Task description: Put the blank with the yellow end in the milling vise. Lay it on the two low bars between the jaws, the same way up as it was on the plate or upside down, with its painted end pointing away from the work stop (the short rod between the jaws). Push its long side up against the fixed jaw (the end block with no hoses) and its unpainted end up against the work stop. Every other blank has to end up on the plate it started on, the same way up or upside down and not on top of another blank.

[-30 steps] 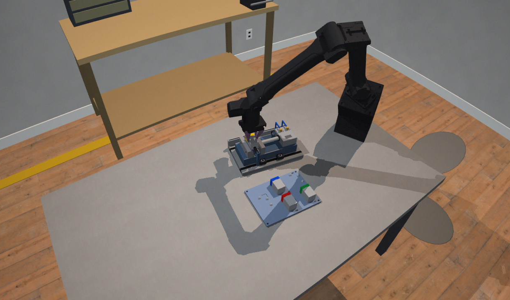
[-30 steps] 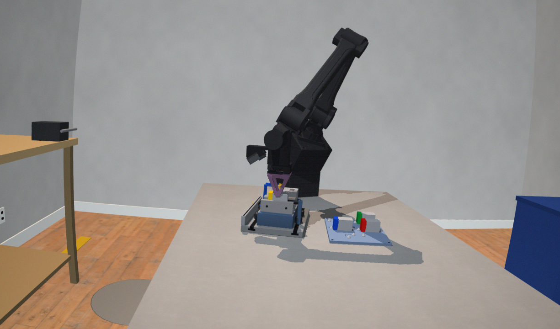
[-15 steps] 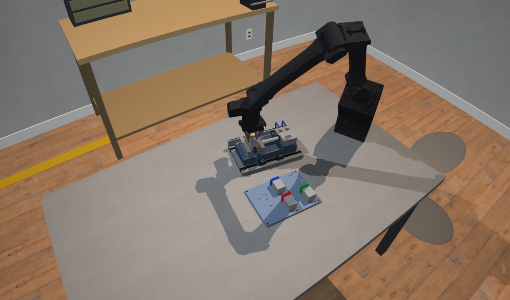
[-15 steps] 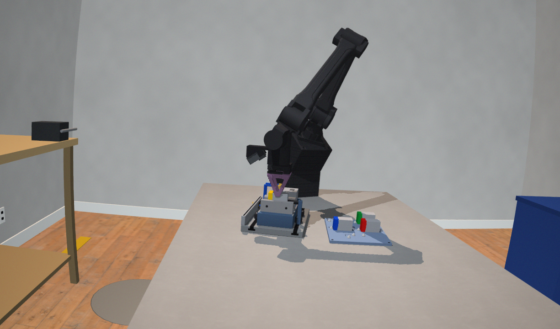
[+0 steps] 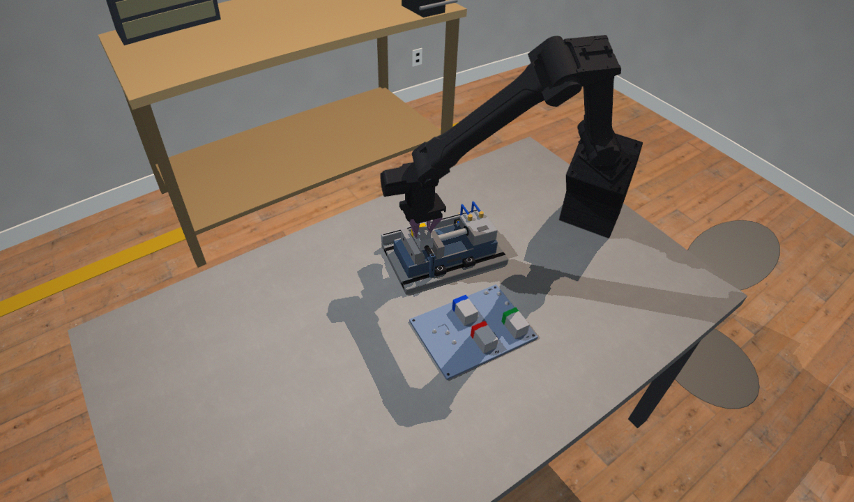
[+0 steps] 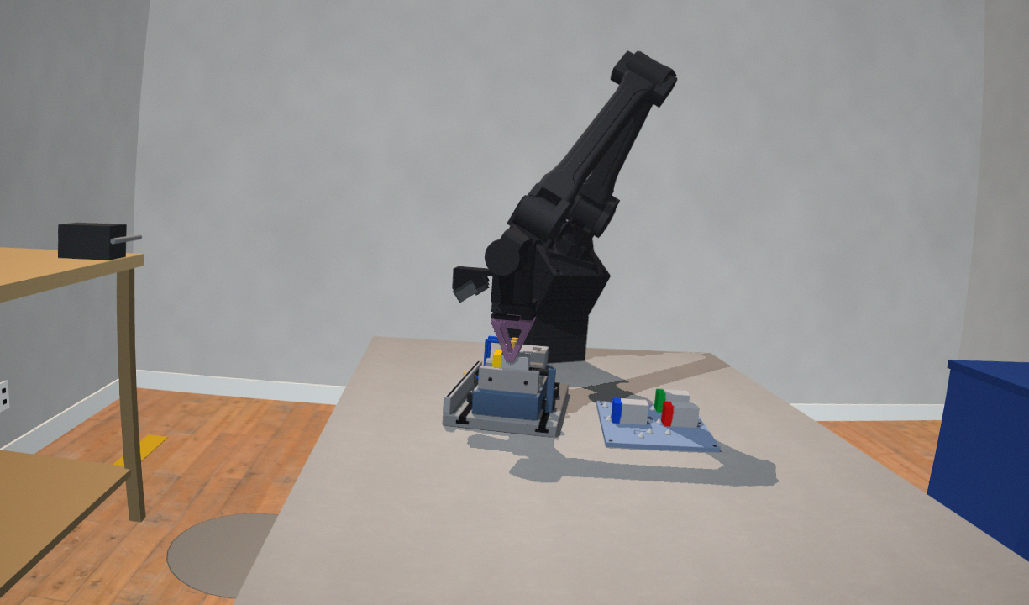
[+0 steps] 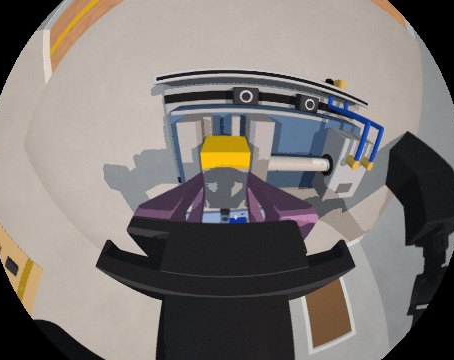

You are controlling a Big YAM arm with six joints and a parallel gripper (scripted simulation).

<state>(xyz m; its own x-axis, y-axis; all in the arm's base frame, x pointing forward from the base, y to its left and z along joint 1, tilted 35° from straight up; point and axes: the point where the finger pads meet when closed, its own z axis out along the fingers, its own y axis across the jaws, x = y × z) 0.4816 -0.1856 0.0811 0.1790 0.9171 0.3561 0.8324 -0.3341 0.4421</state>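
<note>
The yellow-ended blank is 20 mm below my hand. Round my hand: blue plate (260 mm to the left, 110 mm below, 20 mm ahead); then blue-ended blank (210 mm to the left, 90 mm below, 20 mm ahead); then red-ended blank (300 mm to the left, 90 mm below, 30 mm ahead).
</note>
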